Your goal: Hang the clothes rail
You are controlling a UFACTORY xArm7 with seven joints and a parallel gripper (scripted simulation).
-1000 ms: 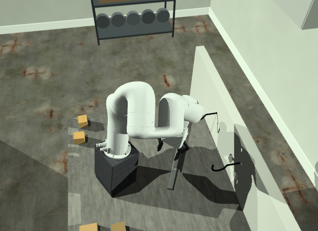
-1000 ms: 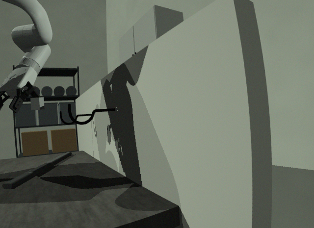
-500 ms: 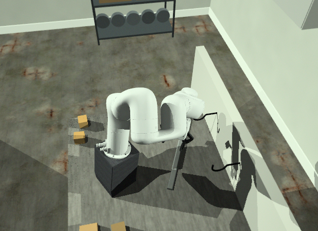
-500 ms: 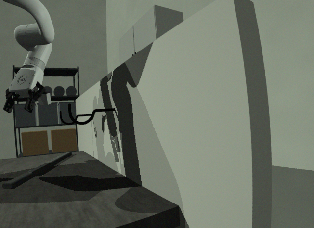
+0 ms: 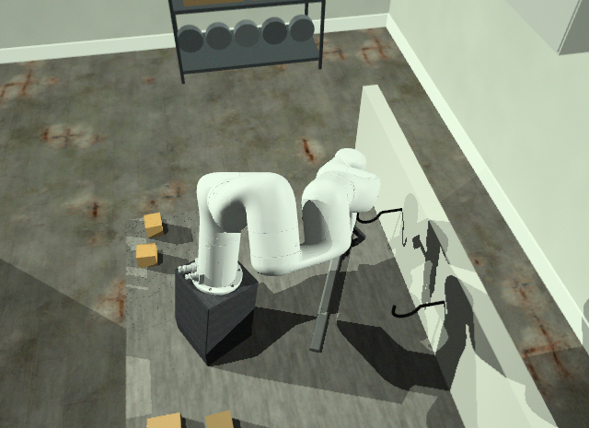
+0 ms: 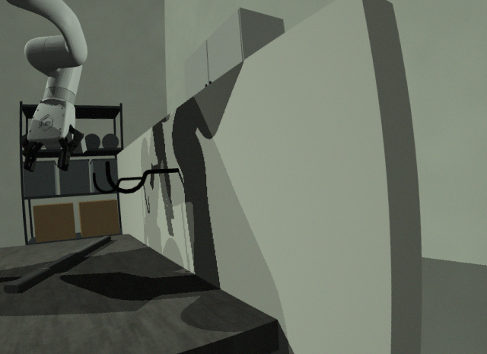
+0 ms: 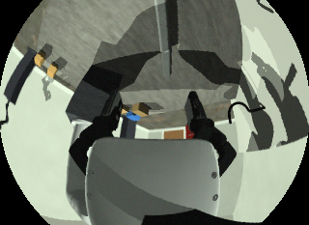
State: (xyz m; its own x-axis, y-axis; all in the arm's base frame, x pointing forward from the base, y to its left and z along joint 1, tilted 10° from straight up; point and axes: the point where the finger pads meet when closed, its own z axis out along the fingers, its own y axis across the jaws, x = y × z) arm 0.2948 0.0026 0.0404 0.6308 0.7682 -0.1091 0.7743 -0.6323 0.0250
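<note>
The clothes rail lies 220 mm below my hand, 70 mm to the left of it and 50 mm ahead of it. Also, from my hand: pale wall panel 450 mm below, 270 mm ahead, 60 mm to the right.
</note>
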